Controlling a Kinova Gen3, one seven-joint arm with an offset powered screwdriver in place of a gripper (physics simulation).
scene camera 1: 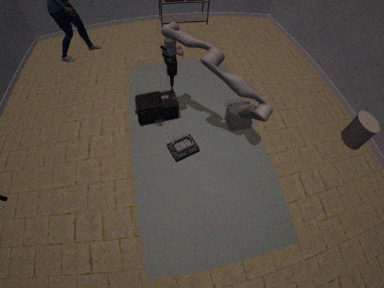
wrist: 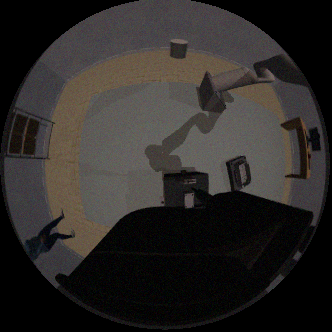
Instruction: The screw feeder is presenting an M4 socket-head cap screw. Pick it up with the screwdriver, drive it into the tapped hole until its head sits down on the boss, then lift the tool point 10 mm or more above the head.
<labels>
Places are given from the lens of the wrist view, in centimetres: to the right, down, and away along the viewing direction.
black screw feeder (wrist: pixel 173 191): 3, 9, 33
</labels>
